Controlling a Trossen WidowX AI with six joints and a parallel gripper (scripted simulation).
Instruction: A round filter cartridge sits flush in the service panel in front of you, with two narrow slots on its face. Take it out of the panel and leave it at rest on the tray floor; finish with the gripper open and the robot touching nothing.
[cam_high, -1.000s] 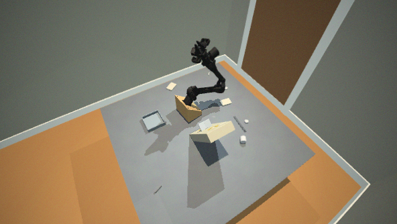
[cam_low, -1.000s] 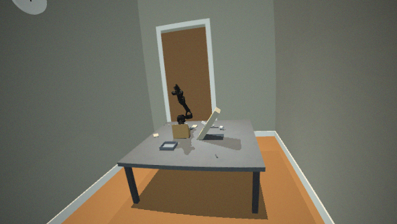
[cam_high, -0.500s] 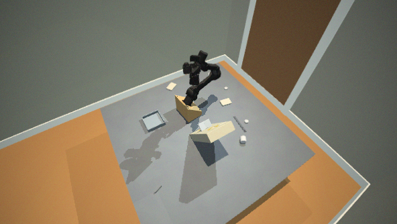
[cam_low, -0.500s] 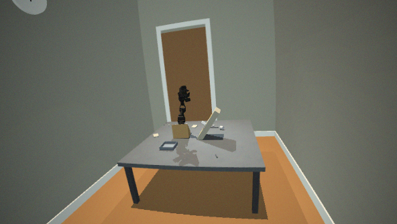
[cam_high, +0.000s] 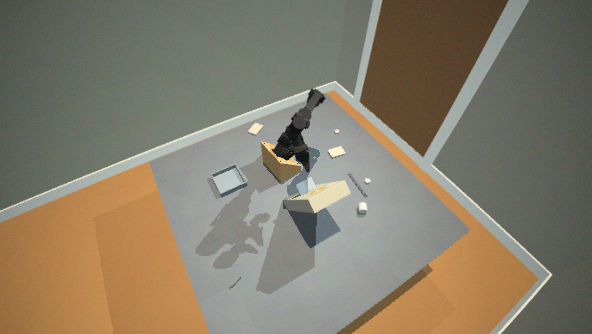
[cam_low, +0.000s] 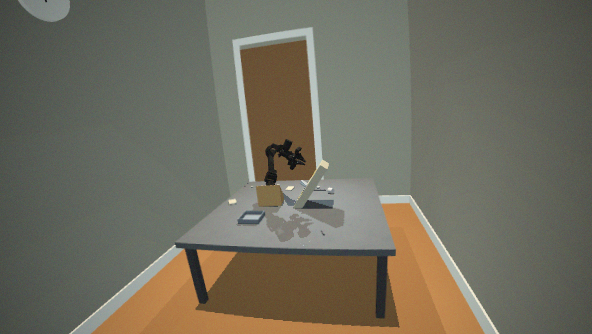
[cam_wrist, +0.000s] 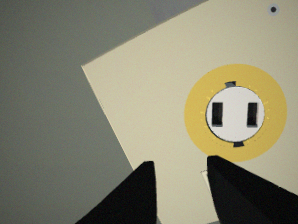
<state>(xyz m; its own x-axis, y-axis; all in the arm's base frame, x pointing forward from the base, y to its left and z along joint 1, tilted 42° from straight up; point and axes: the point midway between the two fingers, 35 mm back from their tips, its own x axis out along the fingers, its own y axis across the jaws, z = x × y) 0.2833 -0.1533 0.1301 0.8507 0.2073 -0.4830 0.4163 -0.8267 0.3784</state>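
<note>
Now: the filter cartridge 7 cm ahead of my gripper tip, 1 cm to the left of it and 9 cm below it. The rest, counted from my gripper tip: blue-grey tray: 38 cm behind, 25 cm to the right, 32 cm below; cream service panel: 3 cm ahead, 1 cm to the left, 16 cm below.
</note>
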